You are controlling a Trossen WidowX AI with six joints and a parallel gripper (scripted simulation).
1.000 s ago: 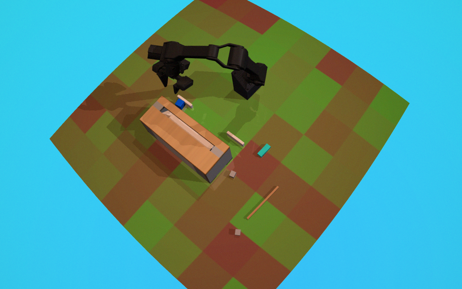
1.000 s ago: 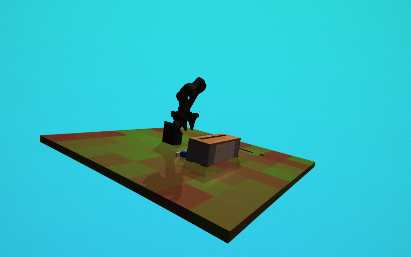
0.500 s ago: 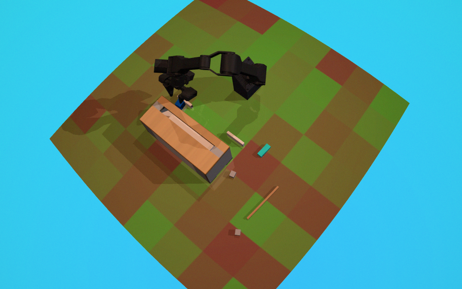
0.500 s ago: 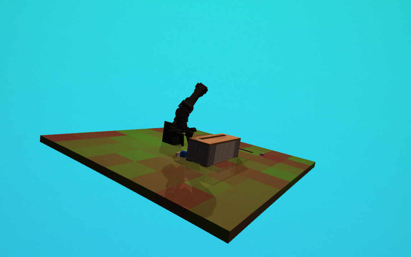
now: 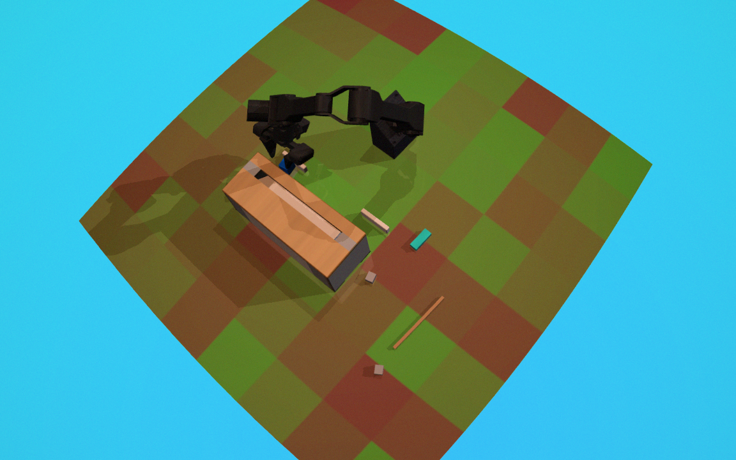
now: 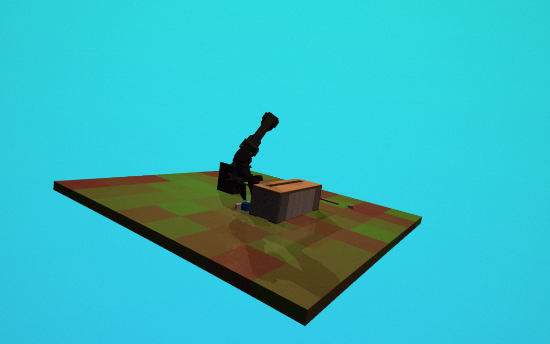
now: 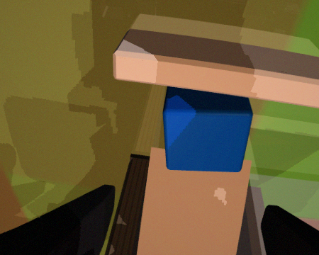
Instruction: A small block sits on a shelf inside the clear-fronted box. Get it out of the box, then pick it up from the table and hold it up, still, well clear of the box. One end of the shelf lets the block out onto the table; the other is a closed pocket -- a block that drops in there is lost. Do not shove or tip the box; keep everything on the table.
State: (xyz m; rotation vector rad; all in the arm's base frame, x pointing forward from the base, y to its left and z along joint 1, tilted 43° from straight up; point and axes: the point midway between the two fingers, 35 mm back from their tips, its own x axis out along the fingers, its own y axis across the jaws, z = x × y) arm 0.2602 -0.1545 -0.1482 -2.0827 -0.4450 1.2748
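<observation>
My gripper tip is 4 cm above the blue block and 1 cm past it. Also, from my gripper tip: box 15 cm to the left, 7 cm ahead, 1 cm above; thin orange rod 57 cm to the left, 13 cm ahead, 5 cm below.
</observation>
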